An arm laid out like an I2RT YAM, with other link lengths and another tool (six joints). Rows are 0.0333 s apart.
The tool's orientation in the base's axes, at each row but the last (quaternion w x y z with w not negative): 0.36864, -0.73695, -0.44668, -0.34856; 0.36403, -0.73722, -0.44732, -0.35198; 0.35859, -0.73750, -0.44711, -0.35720; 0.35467, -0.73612, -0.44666, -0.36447; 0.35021, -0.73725, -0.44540, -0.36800; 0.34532, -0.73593, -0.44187, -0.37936; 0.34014, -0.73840, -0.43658, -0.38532
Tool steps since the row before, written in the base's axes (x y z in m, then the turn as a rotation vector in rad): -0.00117, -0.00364, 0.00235, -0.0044, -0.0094, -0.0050; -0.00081, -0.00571, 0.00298, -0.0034, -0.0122, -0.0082; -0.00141, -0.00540, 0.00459, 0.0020, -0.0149, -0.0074; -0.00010, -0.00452, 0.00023, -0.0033, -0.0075, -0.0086; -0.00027, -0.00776, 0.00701, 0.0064, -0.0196, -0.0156; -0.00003, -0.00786, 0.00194, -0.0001, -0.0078, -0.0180; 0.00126, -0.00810, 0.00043, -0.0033, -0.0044, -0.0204
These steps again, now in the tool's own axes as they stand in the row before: 0.00010, -0.00042, -0.00447, -0.0096, 0.0002, -0.0064; -0.00007, 0.00051, -0.00647, -0.0130, 0.0028, -0.0071; 0.00123, -0.00040, -0.00711, -0.0116, 0.0085, -0.0086; -0.00164, 0.00144, -0.00396, -0.0114, 0.0013, -0.0029; 0.00280, 0.00121, -0.01001, -0.0190, 0.0158, -0.0075; -0.00139, 0.00255, -0.00756, -0.0186, 0.0059, 0.0019; -0.00232, 0.00421, -0.00665, -0.0204, 0.0021, 0.0050
